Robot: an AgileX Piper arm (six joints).
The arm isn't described. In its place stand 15 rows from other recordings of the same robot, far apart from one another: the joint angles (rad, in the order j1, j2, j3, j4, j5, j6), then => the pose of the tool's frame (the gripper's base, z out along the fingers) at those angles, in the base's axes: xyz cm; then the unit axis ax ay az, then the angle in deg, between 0 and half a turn.
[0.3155 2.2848 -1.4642 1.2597 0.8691 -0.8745] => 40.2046 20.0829 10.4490 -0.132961 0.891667 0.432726 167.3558
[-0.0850 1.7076 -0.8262 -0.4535 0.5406 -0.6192] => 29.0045 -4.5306 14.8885 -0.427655 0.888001 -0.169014 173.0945
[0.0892 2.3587 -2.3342 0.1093 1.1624 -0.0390] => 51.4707 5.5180 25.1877 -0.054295 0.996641 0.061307 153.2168
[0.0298 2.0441 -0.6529 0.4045 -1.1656 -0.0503] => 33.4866 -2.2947 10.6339 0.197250 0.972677 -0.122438 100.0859
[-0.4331 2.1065 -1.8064 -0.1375 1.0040 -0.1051] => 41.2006 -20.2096 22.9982 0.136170 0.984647 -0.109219 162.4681
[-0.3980 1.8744 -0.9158 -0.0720 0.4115 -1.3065] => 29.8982 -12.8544 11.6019 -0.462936 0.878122 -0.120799 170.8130
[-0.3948 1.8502 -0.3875 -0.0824 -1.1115 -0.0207] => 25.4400 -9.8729 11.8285 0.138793 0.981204 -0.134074 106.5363
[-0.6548 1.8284 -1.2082 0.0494 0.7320 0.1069] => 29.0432 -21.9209 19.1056 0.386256 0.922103 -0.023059 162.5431
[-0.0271 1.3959 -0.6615 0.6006 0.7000 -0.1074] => 22.9364 2.6925 19.3611 0.166523 0.963743 0.208495 166.1286
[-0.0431 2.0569 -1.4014 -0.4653 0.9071 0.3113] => 40.0256 -4.9455 15.4060 0.040309 0.982704 -0.180745 171.8410
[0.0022 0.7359 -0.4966 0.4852 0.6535 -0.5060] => 13.1728 2.6093 26.5605 -0.117853 0.985754 0.119996 132.5331
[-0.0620 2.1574 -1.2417 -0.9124 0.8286 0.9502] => 38.1496 -7.6832 9.3831 0.163144 0.940073 -0.299412 168.6510
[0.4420 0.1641 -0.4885 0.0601 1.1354 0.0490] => 1.3101 1.1682 26.7573 -0.192930 0.971153 0.140142 133.9479
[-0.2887 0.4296 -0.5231 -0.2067 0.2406 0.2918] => 8.7705 -3.0691 33.7428 0.209893 0.970703 -0.116966 93.9854
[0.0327 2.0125 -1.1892 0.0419 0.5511 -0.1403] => 38.1443 1.4475 12.2395 -0.070158 0.997519 0.005823 163.6949
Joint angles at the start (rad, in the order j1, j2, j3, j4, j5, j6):
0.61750 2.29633 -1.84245 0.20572 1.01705 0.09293
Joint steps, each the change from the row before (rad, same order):
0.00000 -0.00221 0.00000 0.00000 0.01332 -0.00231
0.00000 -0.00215 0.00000 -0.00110 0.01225 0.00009
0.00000 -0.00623 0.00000 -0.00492 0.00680 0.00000
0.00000 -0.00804 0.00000 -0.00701 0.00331 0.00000
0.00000 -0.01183 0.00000 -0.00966 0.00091 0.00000
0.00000 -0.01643 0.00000 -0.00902 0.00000 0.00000
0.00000 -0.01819 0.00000 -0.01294 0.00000 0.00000
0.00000 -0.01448 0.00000 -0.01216 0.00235 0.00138
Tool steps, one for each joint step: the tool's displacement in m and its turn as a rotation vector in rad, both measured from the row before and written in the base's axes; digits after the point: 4 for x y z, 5 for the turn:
-0.0011 -0.0006 0.0008 -0.00560 0.00881 0.00477
-0.0010 -0.0006 0.0008 -0.00581 0.00797 0.00264
-0.0005 -0.0007 0.0028 -0.00361 -0.00204 0.00301
-0.0002 -0.0008 0.0036 -0.00241 -0.00759 0.00302
-0.0001 -0.0009 0.0054 -0.00104 -0.01415 0.00340
-0.0002 -0.0010 0.0076 0.00255 -0.01834 0.00291
-0.0003 -0.0014 0.0084 0.00049 -0.02196 0.00396
-0.0004 -0.0014 0.0066 -0.00222 -0.01626 0.00254

